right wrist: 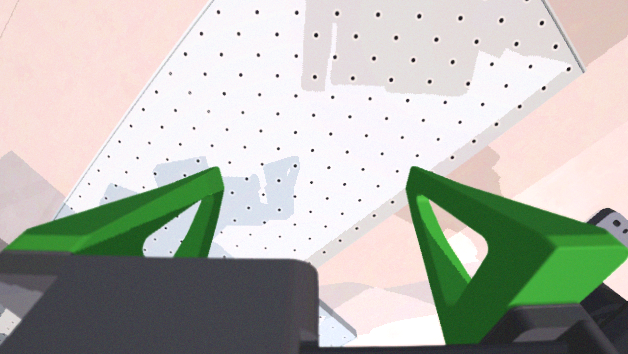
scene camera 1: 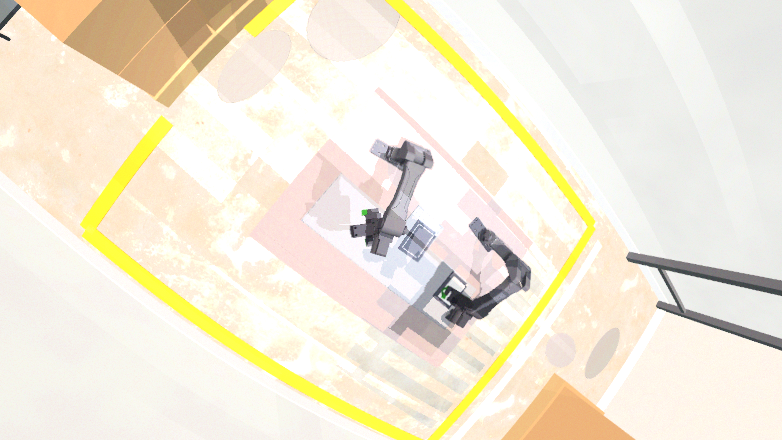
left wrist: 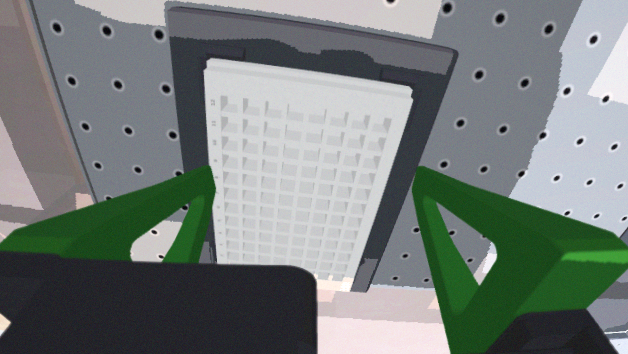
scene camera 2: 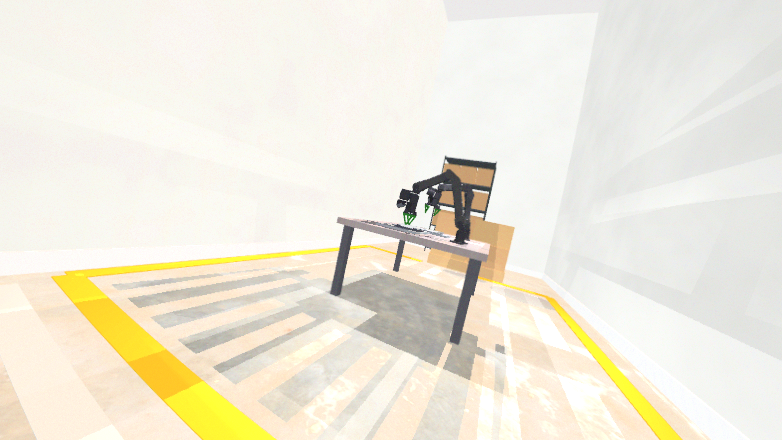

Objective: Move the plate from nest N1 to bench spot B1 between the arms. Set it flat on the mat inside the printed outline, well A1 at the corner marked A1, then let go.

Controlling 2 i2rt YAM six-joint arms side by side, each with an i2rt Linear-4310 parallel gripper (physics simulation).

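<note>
The white multi-well plate lies in the dark nest, its row 12 end at the top of the left wrist view; its lower end is partly hidden and no A1 mark shows. My left gripper is open above the plate. In the left wrist view one fingertip overlaps the plate's left edge and the other is beyond its right edge. The dark mat with a white printed outline lies between the arms. My right gripper is open and empty, above the perforated board.
The perforated board lies under the nest and mat on the pinkish table. The right arm reaches over the board close to the mat. The left arm bends beside the nest. Shadows cross the board.
</note>
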